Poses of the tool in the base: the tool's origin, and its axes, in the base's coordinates. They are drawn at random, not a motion.
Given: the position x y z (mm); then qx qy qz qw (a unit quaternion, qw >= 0).
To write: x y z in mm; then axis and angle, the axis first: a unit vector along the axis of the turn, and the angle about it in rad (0 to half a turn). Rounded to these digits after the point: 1 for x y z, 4 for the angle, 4 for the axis.
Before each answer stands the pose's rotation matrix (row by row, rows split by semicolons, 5 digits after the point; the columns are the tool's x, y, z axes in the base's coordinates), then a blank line. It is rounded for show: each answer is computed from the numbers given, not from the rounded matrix.
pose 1, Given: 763.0 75.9 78.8 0.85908 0.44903 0.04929 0.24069
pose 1, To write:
0.59189 0.74777 0.30084; 0.79523 -0.48088 -0.36928; -0.13146 0.45781 -0.87928

763.0 75.9 78.8 0.8851 0.4626 0.0508 2.6554
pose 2, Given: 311.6 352.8 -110.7 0.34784 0.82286 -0.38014 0.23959
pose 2, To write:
-0.64321 0.75460 0.12984; 0.39029 0.46900 -0.79228; -0.65875 -0.45893 -0.59618

311.6 352.8 -110.7 0.3583 0.8475 -0.3915 2.6577
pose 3, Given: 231.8 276.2 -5.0 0.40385 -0.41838 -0.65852 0.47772
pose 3, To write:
-0.21738 0.29125 -0.93162; -0.96710 -0.19348 0.16517; -0.13215 0.93688 0.32373

231.8 276.2 -5.0 0.4597 -0.4762 -0.7496 2.1455
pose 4, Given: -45.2 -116.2 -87.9 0.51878 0.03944 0.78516 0.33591
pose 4, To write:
-0.23606 -0.48656 0.84115; 0.56841 -0.77122 -0.28659; 0.78815 0.41046 0.45862

-45.2 -116.2 -87.9 0.5508 0.0419 0.8336 2.4565
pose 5, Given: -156.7 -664.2 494.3 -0.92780 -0.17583 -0.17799 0.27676
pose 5, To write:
0.87481 0.42479 0.23295; 0.22775 -0.78498 0.57614; 0.42760 -0.45096 -0.78345

-156.7 -664.2 494.3 -0.9655 -0.1830 -0.1852 2.5808
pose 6, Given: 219.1 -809.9 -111.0 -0.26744 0.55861 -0.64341 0.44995
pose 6, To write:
-0.45204 0.28022 0.84684; -0.87779 0.02900 -0.47816; -0.15855 -0.95950 0.23286

219.1 -809.9 -111.0 -0.2995 0.6255 -0.7205 2.2082
